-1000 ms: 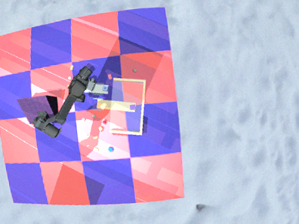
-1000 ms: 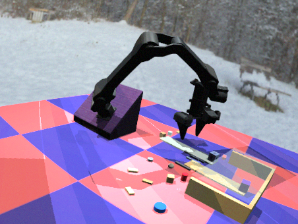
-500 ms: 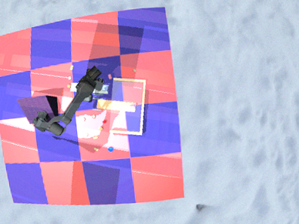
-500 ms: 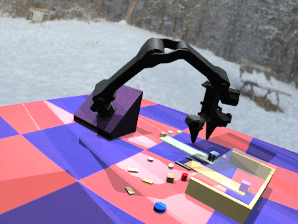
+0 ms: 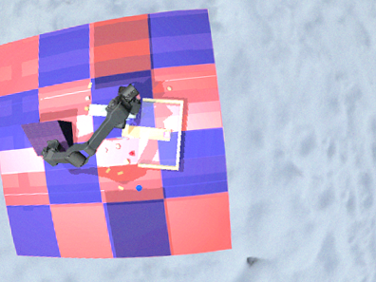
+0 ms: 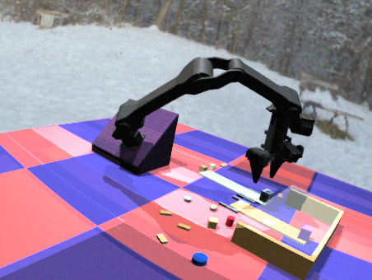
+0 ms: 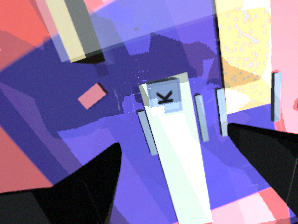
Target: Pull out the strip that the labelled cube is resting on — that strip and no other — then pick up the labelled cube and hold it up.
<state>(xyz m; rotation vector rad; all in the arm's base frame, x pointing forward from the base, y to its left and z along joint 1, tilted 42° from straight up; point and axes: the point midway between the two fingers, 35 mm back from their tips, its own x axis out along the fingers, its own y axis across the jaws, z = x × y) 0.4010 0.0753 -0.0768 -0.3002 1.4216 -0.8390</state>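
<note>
Now: the labelled cube 3 cm ahead of my gripper tip, 1 cm to the right of it and 4 cm below it. Also, from my gripper tip: blue disc: 1 cm behind, 39 cm to the right, 5 cm below; pink block: 6 cm ahead, 6 cm to the left, 6 cm below.
</note>
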